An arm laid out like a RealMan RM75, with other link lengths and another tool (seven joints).
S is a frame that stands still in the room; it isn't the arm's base.
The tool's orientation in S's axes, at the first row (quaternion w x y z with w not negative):
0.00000 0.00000 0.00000 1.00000
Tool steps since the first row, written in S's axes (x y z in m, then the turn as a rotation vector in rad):
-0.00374 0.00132 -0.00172 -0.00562 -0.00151 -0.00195
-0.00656 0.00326 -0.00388 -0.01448 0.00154 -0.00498
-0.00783 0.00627 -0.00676 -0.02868 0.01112 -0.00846
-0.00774 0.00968 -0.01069 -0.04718 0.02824 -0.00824
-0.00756 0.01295 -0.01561 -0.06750 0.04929 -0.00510
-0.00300 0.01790 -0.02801 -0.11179 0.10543 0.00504
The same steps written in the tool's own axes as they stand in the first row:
0.00374 -0.00132 -0.00172 0.00562 0.00151 -0.00195
0.00656 -0.00326 -0.00388 0.01448 -0.00154 -0.00498
0.00783 -0.00627 -0.00676 0.02868 -0.01112 -0.00846
0.00774 -0.00968 -0.01069 0.04718 -0.02824 -0.00824
0.00756 -0.01295 -0.01561 0.06750 -0.04929 -0.00510
0.00300 -0.01790 -0.02801 0.11179 -0.10543 0.00504

